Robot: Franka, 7 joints.
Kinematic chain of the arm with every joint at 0, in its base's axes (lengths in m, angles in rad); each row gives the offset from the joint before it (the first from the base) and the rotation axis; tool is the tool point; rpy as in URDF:
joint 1: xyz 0 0 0.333 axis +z
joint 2: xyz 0 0 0 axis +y
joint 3: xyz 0 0 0.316 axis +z
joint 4: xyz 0.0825 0 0 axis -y
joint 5: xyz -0.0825 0 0.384 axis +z
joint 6: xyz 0 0 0 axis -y
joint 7: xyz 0.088 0 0 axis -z
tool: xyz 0 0 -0.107 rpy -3.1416 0 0
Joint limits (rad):
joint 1: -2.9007..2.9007
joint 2: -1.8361..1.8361
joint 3: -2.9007..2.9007
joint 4: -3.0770..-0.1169
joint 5: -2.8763..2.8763
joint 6: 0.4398..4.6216
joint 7: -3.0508..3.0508
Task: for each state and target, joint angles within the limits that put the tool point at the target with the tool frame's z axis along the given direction. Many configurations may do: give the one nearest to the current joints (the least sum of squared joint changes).
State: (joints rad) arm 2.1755 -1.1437 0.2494 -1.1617 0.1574 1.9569 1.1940
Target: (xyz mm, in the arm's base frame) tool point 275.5 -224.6 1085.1 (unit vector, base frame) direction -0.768 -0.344 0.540
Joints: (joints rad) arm 2.7809 -0.8257 0.2719 -0.5968 0.4132 2.0526 1.1940
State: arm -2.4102 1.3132 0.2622 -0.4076 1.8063 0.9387 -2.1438
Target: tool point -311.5 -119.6 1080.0 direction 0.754 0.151 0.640
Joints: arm -2.8989 0.4806 0.7392 -0.1182 2.3812 1.6996 -2.1438
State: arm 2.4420 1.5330 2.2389 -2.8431 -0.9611 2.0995 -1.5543
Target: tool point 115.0 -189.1 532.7 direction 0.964 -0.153 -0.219
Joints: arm 2.9007 1.7808 2.3159 -3.0680 -0.5517 2.6418 -1.5543
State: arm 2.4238 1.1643 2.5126 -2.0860 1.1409 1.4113 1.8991
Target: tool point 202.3 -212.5 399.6 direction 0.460 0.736 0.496
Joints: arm 2.7713 0.4045 2.2554 -2.7633 1.2515 1.0147 1.8991
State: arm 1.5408 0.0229 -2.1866 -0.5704 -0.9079 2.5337 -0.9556
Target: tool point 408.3 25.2 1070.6 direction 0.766 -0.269 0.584
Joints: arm 2.3094 -0.1753 -2.0739 -0.6835 -1.4402 2.7900 -0.9556
